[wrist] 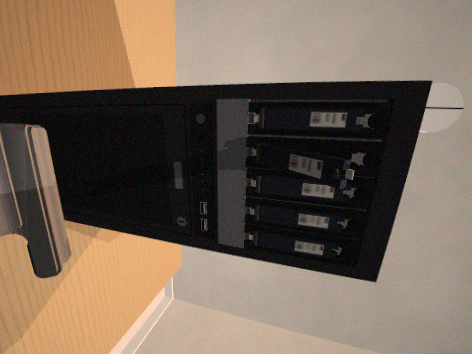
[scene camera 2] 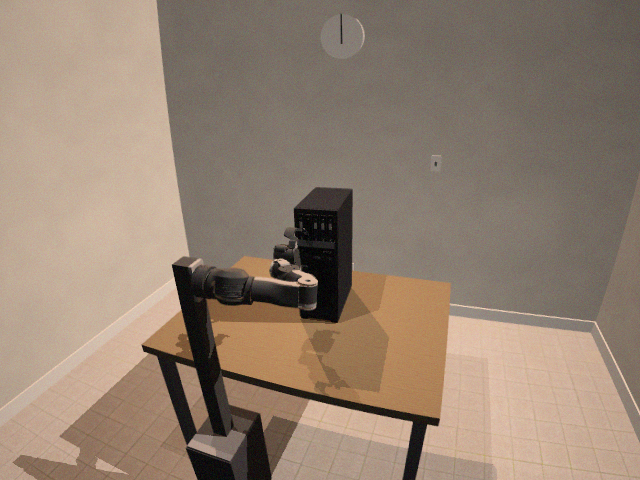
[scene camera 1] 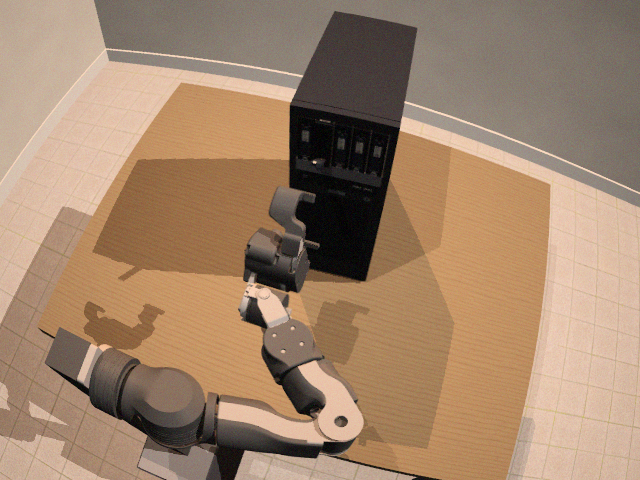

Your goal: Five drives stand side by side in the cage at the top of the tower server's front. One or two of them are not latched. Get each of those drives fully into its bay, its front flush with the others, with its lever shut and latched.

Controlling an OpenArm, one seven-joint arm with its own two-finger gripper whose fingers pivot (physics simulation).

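Note:
The black tower server (scene camera 1: 356, 67) (scene camera 2: 344, 248) (wrist: 115, 165) stands upright; the wrist view shows it sideways, its top to the right. The second drive from the left (wrist: 306, 165) has its lever swung outward from the hinge at its bottom, with the pale lever tip (scene camera 1: 315, 162) (wrist: 350, 174) away from its catch. How deep this drive sits is unclear. The leftmost drive (scene camera 1: 305, 135) (wrist: 327, 119) and the three right-hand drives (wrist: 317, 190) (wrist: 313, 220) (wrist: 309, 247) show levers lying flat. My gripper (scene camera 1: 313, 221) is open and empty, one finger above the other, in front of the tower's left side, below the cage.
The tower stands on the wooden table (scene camera 1: 496, 248) (scene camera 2: 413, 330). A grey strip (wrist: 232, 170) runs below the drives, with USB ports (wrist: 203, 216) and a lock (wrist: 181, 221) lower down. One finger (wrist: 46, 200) shows at the wrist view's left edge. A grey wall stands behind the table.

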